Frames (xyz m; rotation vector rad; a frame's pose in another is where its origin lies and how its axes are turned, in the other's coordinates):
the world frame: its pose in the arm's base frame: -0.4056 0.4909 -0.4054 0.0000 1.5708 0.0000
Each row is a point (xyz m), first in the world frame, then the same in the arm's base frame.
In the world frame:
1: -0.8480 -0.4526 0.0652
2: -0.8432 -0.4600 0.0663
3: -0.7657 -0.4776 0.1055
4: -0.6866 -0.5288 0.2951
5: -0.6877 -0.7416 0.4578
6: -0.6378 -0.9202 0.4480
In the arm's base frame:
1: -0.3404 0.0383 0.4426
2: -0.3393 0.0309 0.4378
3: -0.3001 0.0133 0.3603
4: -0.1105 -0.0379 0.2812
5: 0.0522 -0.2507 0.2823
6: 0.0424 -0.4293 0.2324

